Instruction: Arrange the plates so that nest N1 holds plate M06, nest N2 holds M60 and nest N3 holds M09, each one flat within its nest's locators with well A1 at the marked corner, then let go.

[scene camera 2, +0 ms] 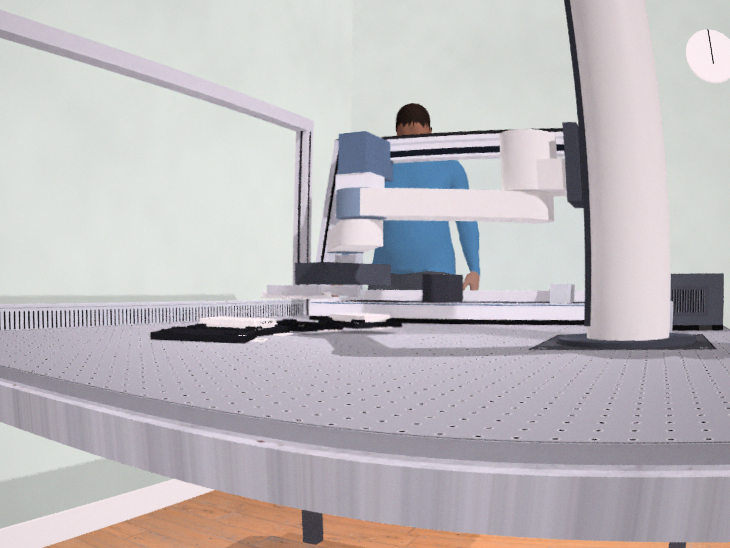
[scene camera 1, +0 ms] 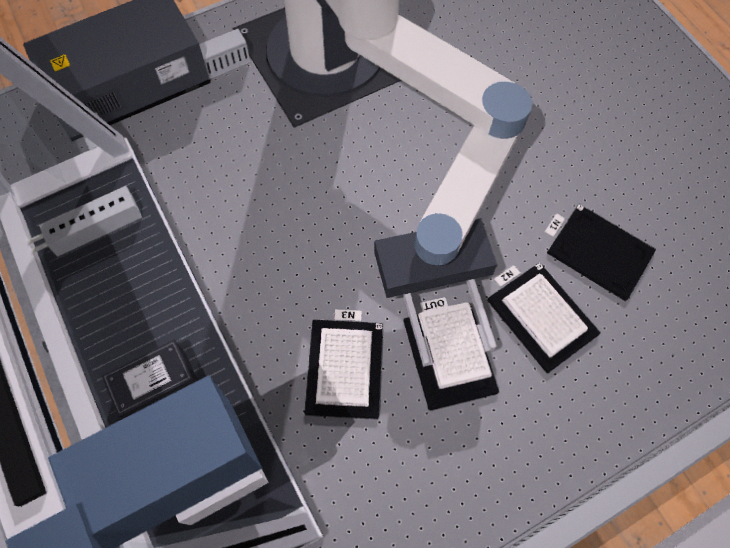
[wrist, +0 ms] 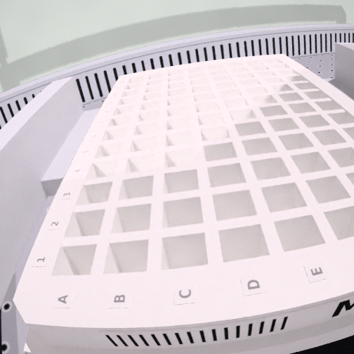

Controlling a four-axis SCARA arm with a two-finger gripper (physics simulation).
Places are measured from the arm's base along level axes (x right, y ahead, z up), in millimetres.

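Where they show: gripper, fingertip midpoint: [scene camera 2: 287, 289] [scene camera 1: 459, 356]; arm's base, link origin: [scene camera 1: 326, 53].
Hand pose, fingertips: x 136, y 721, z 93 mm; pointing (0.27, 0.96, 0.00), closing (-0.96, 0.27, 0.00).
Things, the pixels of their centre, and the offset from my fingertips. "spot": a spot on its surface instead. Level surfaces: height alone.
- white well plate, body centre: [scene camera 1: 454, 344] [scene camera 2: 295, 295] dy -24, dx -7, dz -10 mm
- black OUT nest, body centre: [scene camera 1: 450, 355] [scene camera 2: 294, 324] dy -22, dx -8, dz -72 mm
- Nest N1, body centre: [scene camera 2: 204, 333] [scene camera 1: 602, 250] dy -55, dx -357, dz -72 mm
- Nest N2, surface spot: [scene camera 1: 571, 347] spot: dy +67, dx -196, dz -68 mm
- Nest N3, surface spot: [scene camera 1: 344, 411] spot: dy -25, dx +195, dz -68 mm
- framed dark bed, surface height: dz -32 mm
- slotted white block, surface spot: [scene camera 1: 91, 221] spot: dy -501, dx +427, dz +14 mm
- labelled dark box, surface spot: [scene camera 1: 147, 377] spot: dy -190, dx +438, dz +40 mm
- blue block, surface spot: [scene camera 1: 153, 454] spot: dy +19, dx +402, dz +408 mm
- dark grey cabinet, surface spot: [scene camera 1: 117, 58] spot: dy -797, dx +264, dz +35 mm
My gripper [scene camera 1: 459, 353] [scene camera 2: 312, 291] is shut on a white well plate [scene camera 1: 455, 336] [wrist: 210, 200], holding it level above the black OUT nest [scene camera 1: 462, 396]. In the wrist view, the held plate's A1 corner is at lower left, and its front label starts with M but is cut off. Nest N1 [scene camera 1: 601, 253] [scene camera 2: 197, 335] is empty. Nest N2 [scene camera 1: 571, 347] bears a white plate [scene camera 1: 545, 315] [scene camera 2: 238, 322]. Nest N3 [scene camera 1: 344, 411] bears another white plate [scene camera 1: 344, 365] [scene camera 2: 359, 317]. Both look flat within their nests; their names and A1 corners cannot be read.
A framed dark bed [scene camera 1: 135, 265] with a slotted white block [scene camera 1: 91, 221] and a labelled dark box [scene camera 1: 147, 377] lies left of N3. A blue block [scene camera 1: 153, 454] overhangs its lower part. A dark grey cabinet [scene camera 1: 117, 58] stands beside the arm's base. A person [scene camera 2: 418, 218] stands behind.
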